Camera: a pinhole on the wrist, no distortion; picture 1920 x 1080 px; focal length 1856.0 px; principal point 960.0 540.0 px. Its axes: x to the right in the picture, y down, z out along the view. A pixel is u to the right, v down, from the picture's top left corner.
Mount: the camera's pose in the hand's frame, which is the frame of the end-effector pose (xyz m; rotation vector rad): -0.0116 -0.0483 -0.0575 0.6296 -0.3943 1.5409
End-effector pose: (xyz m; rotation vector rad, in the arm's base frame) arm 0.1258 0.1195 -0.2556 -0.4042 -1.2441 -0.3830
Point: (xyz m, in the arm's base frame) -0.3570 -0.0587 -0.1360
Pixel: 827 805
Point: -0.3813 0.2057 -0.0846
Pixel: 1767 726
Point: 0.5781 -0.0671 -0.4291
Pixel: behind the camera
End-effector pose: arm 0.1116 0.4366 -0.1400 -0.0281 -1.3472 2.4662
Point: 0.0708 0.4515 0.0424
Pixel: 1118 38
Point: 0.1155 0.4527 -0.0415
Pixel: 1427 362
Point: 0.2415 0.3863 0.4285
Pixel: 607 974
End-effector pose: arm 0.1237 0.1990 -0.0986 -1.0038 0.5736 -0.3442
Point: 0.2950 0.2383 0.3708
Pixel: 820 850
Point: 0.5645 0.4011 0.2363
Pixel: 1792 303
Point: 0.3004 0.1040 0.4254
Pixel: 362 632
